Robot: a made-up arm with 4 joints.
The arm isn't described. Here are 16 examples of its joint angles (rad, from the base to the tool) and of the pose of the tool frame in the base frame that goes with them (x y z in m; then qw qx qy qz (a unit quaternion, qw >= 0)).
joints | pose
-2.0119 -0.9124 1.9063 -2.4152 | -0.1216 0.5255 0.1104 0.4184 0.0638 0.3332 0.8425
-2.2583 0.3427 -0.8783 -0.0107 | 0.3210 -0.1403 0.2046 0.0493 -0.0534 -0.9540 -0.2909
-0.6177 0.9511 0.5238 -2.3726 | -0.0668 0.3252 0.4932 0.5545 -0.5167 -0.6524 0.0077
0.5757 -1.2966 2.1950 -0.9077 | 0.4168 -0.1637 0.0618 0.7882 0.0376 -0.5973 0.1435
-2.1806 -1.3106 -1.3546 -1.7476 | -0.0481 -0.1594 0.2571 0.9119 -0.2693 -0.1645 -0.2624
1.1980 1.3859 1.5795 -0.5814 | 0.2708 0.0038 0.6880 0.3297 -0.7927 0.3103 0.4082
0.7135 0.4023 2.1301 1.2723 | 0.4549 -0.3511 0.4152 0.2042 -0.0350 -0.5307 0.8218
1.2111 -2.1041 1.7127 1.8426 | 0.2374 -0.4982 0.3648 0.6217 0.4716 0.6203 -0.0796
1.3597 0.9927 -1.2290 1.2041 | -0.1880 0.3966 -0.0876 0.6450 0.0480 -0.6160 -0.4496
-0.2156 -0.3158 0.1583 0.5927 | 0.0579 -0.2360 0.6442 0.2176 0.5574 0.6876 -0.4113
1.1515 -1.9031 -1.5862 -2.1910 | 0.0451 0.3375 0.1956 0.4611 -0.0558 0.0374 0.8848
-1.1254 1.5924 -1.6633 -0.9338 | 0.1170 -0.1970 0.2540 0.4446 -0.2679 0.7343 0.4374
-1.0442 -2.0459 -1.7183 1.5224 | -0.2632 -0.0835 0.5825 0.1597 -0.5836 -0.3153 0.7311
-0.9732 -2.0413 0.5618 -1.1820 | 0.0009 0.0325 -0.1974 0.9777 0.1557 -0.0590 -0.1278
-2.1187 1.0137 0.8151 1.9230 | -0.1749 0.3046 0.7672 0.9506 -0.2265 0.1792 0.1137
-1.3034 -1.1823 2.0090 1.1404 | 0.0641 0.7018 -0.0952 0.0815 0.6924 -0.7105 -0.0960
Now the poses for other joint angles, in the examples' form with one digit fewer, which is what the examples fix.
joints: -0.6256 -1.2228 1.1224 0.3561
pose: 0.509 -0.015 -0.096 0.373 0.069 -0.907 0.185
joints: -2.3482 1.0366 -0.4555 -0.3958
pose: 0.272 -0.077 0.445 0.104 -0.210 0.926 0.296
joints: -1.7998 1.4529 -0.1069 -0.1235
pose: -0.101 -0.083 0.663 0.567 -0.010 0.822 0.059
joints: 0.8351 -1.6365 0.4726 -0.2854
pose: -0.184 -0.363 0.030 0.292 -0.610 -0.622 -0.395
